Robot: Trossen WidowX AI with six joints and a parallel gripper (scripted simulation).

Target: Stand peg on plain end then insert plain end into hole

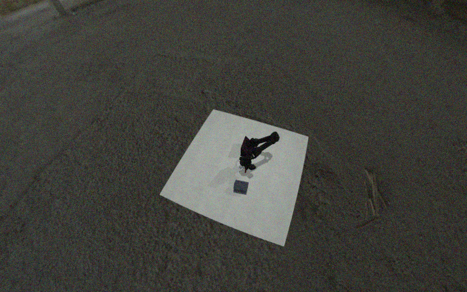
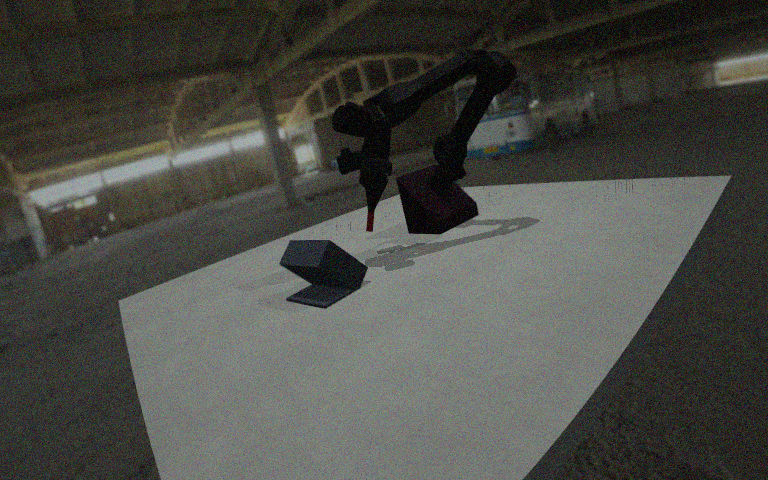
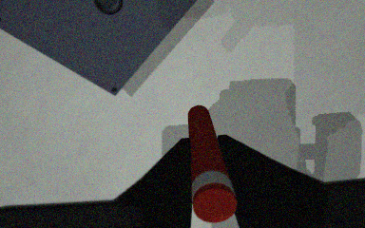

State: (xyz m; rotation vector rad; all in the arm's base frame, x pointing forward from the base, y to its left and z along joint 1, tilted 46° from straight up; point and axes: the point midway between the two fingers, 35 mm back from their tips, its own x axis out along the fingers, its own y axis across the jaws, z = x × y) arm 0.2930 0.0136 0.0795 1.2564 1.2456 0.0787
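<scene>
My gripper tip is now 15 cm short of the dark sloped panel and 6 cm above it. From my gripper tip the other things lie so: red peg: 1 cm behind, 1 cm above; then flat foot plate: 17 cm ahead, 12 cm below.
</scene>
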